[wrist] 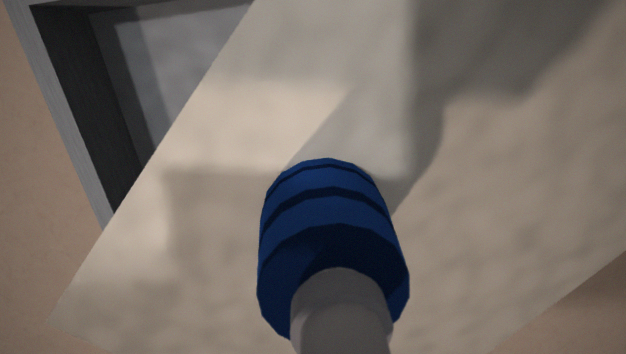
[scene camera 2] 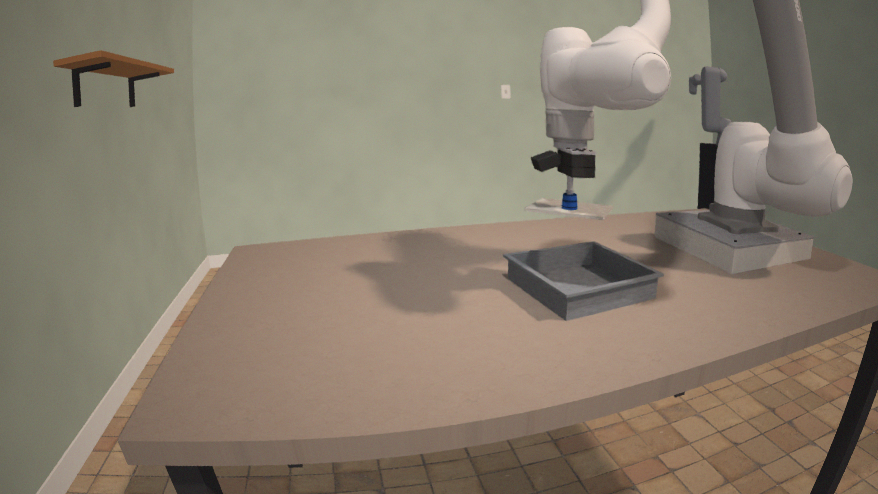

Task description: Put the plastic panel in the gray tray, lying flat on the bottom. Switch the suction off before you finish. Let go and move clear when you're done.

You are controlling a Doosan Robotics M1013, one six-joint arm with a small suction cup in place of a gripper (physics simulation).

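Frame: origin at the arm's base, x ahead, y left, z up, level; millimetres.
Seen in the pictures: hand at its tool point: (wrist: 322,196) (scene camera 2: 569,213); arm's base at its link origin: (scene camera 2: 737,224).
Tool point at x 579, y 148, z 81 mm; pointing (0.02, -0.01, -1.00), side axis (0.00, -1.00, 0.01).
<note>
Pixels of each thing's middle, then the offset from my tool point to it. Level surfaces: height alone.
- plastic panel at the middle of its body: (wrist: 373,240) (scene camera 2: 571,208) 9 mm back, 14 mm right, 7 mm up
- gray tray at the middle of its body: (wrist: 297,157) (scene camera 2: 582,276) 30 mm back, 5 mm left, 121 mm down
- brown table at its surface level: 146 mm down
The plastic panel (scene camera 2: 589,210) (wrist: 225,215) is a thin, pale flat plate hanging from my suction cup, roughly level. My gripper, a blue suction cup (scene camera 2: 569,200) (wrist: 332,225), is in contact with the panel's upper face and holds it. The gray tray (scene camera 2: 610,290) (wrist: 75,122) stands on the table, open at the top. In the scene view the panel is in the air, well above the tray's rim. In the wrist view the panel is turned at an angle to the tray's edges and covers much of the tray.
The tray stands on the brown table (scene camera 2: 368,368). The robot's base block (scene camera 2: 767,253) stands on the table to the right of the tray. A wooden shelf (scene camera 2: 116,63) is on the left wall, away from the arm.
</note>
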